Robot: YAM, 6 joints.
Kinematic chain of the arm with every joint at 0, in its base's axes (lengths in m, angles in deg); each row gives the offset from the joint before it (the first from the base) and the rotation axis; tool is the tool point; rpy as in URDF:
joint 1: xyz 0 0 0.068 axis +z
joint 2: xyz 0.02 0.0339 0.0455 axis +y
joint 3: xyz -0.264 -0.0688 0 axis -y
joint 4: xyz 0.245 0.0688 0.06 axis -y
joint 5: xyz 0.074 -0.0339 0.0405 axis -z
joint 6: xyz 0.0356 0 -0.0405 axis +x
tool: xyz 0 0 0 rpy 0 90 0
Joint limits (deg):
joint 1: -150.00..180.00
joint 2: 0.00..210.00
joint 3: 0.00..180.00
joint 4: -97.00..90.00
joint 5: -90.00..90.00
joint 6: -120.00..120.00
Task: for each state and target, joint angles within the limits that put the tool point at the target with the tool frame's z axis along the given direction. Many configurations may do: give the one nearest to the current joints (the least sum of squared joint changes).
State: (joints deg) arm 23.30 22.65 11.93 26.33 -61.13 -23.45
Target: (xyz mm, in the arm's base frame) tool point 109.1 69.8 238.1 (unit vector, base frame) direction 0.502 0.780 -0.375
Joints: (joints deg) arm 24.74 27.59 24.72 -22.74 -29.87 -23.45
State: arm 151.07 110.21 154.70 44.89 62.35 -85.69
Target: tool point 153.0 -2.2 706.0 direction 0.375 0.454 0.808
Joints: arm 172.51 68.16 152.58 26.72 29.94 -85.69
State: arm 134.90 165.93 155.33 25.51 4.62 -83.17
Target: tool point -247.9 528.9 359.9 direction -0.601 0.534 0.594
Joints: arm 113.95 152.94 152.60 39.40 -19.43 -83.17
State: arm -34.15 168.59 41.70 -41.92 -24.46 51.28
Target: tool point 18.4 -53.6 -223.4 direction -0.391 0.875 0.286
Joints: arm -69.13 209.90 85.90 -72.64 3.07 51.28
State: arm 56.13 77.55 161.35 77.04 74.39 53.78
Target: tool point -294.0 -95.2 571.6 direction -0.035 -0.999 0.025
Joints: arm 11.51 54.10 151.33 76.66 76.41 53.78
